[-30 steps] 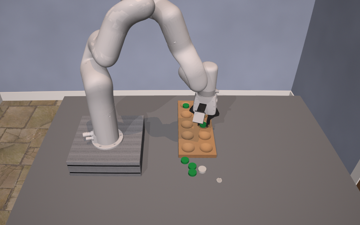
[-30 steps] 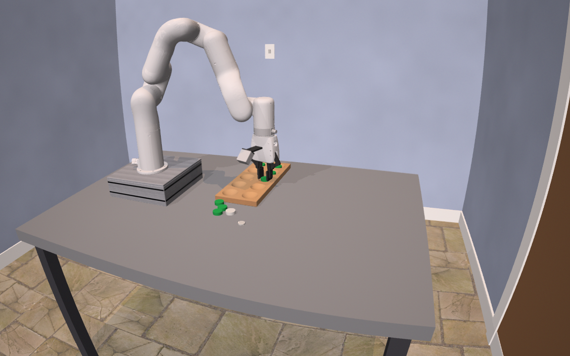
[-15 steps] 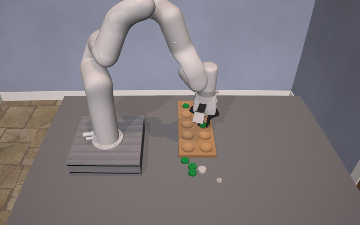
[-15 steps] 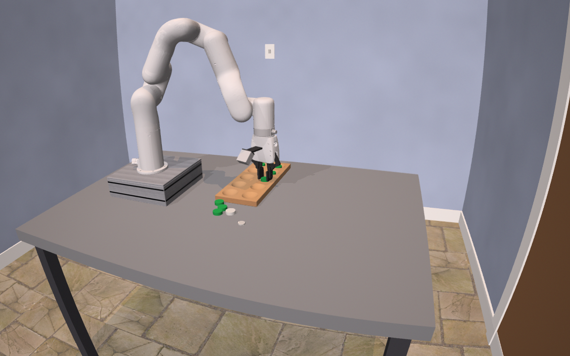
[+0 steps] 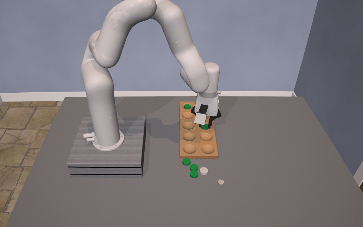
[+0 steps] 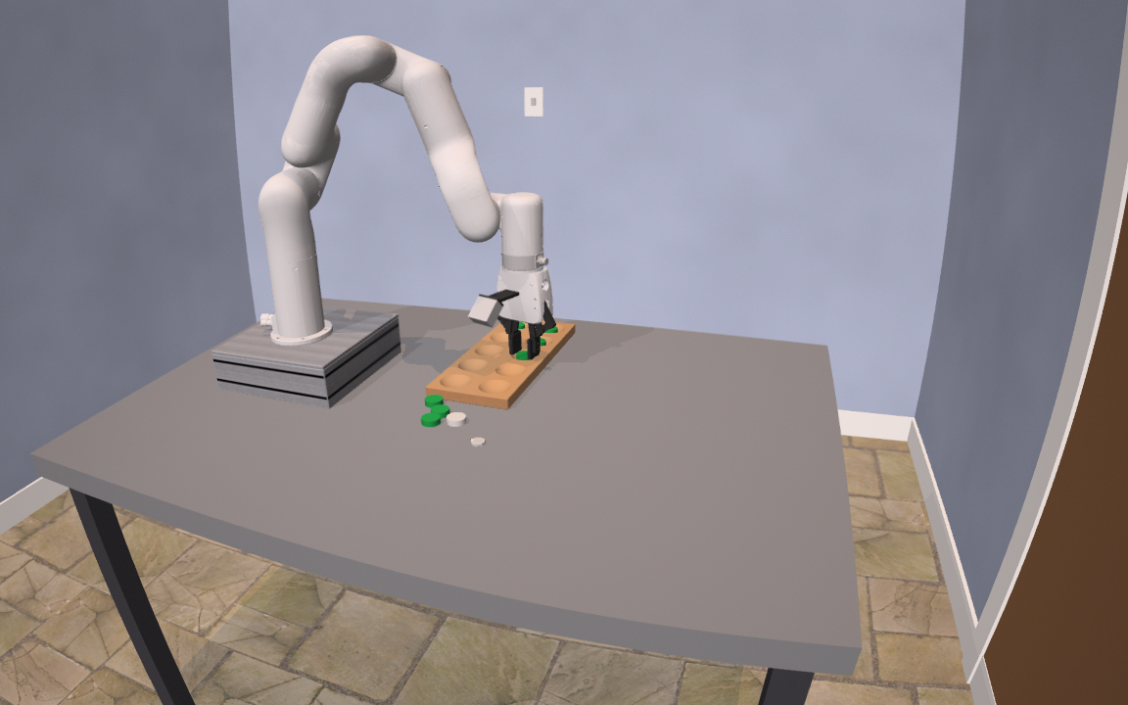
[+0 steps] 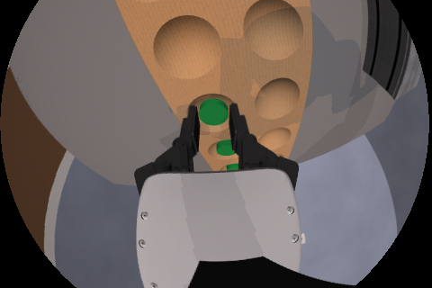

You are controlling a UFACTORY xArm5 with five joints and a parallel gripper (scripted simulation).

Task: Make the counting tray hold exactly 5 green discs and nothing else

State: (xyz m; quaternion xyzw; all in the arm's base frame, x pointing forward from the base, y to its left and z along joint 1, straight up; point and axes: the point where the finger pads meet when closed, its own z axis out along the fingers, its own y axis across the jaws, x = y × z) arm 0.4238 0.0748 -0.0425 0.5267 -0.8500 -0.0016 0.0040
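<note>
My hand is 30 mm past the wooden counting tray, 10 mm to the right of it and 30 mm above it. From my hand the other things lie so: smaller white disc: 30 mm behind, 310 mm to the right, 40 mm below.
</note>
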